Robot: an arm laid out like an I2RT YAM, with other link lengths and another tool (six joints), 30 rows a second.
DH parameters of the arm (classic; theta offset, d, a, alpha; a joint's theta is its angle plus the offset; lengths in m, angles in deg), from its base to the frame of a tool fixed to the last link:
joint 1: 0 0.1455 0.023 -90
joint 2: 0 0 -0.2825 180
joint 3: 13.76 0 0.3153 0
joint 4: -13.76 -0.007 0.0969 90
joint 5: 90 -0.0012 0 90
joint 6: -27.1 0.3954 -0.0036 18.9
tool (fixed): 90 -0.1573 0 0
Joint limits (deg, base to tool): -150..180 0..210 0..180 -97..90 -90..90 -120..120
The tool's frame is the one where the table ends.
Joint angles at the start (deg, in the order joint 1, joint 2, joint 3, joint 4, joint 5, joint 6):
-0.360, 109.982, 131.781, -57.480, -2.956, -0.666
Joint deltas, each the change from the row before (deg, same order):
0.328, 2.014, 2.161, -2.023, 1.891, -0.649
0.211, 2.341, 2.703, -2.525, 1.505, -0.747
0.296, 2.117, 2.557, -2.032, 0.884, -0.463
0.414, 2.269, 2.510, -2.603, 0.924, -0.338
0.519, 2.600, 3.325, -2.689, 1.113, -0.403
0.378, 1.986, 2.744, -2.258, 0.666, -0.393
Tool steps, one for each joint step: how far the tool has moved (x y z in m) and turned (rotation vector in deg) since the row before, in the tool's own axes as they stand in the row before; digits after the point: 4 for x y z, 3 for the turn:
0.0114, -0.0010, 0.0030, 0.268, 2.426, -0.915
0.0120, 0.0001, 0.0030, -0.156, 2.542, -0.863
0.0074, 0.0022, 0.0039, -0.415, 1.708, -0.576
0.0110, 0.0058, 0.0037, -0.822, 2.349, -0.449
0.0079, 0.0046, 0.0039, -0.595, 2.054, -0.709
0.0054, 0.0040, 0.0021, -0.629, 1.480, -0.591

